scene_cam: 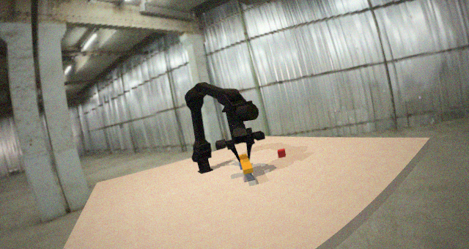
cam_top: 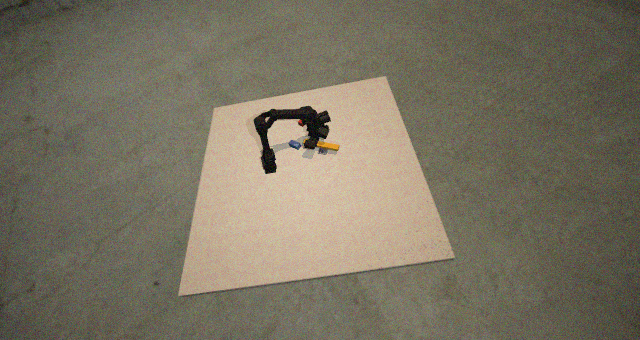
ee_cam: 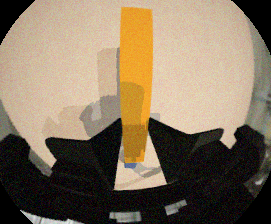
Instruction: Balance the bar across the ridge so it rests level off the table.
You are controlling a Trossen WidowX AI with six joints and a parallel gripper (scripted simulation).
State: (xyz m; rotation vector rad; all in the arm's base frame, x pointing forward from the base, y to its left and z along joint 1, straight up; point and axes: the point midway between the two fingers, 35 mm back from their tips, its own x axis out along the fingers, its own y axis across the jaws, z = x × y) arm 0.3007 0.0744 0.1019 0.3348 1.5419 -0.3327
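My gripper tip is 3 cm short of the orange bar and 1 cm to the left of it. The rest, counted from my gripper tip: small red cube 9 cm behind, 24 cm to the left, 5 cm below; then blue block 14 cm behind, 7 cm to the left, 5 cm below.
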